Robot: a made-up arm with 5 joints.
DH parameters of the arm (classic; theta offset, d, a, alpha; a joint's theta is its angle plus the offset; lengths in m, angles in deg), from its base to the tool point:
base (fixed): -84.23 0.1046 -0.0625 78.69
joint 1: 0 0.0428 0.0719 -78.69
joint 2: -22.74 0 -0.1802 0
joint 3: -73.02 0.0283 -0.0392 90
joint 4: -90 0.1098 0.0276 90
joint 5: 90 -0.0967 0.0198 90
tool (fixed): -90 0.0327 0 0
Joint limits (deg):
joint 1: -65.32..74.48
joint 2: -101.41..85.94
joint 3: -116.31..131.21
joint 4: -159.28..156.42
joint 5: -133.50..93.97
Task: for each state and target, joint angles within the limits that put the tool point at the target. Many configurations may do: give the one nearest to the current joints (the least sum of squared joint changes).
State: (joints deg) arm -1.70 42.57 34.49 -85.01 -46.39
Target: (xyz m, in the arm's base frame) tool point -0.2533 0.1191 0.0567
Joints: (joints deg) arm -20.56 62.37 47.70 -37.13 -61.19
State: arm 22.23 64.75 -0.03 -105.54 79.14
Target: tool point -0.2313 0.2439 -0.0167
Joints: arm 19.28 55.35 -0.32 -111.85 74.62
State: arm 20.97 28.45 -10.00 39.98 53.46
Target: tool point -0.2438 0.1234 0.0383
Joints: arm 47.04 26.65 34.01 18.35 39.48
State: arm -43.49 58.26 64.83 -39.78 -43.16
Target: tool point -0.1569 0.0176 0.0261
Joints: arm -32.98 81.39 106.84 -10.80 -35.85
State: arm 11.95 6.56 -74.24 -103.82 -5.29
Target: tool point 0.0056 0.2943 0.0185
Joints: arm 9.95 32.35 -26.57 -101.95 7.84
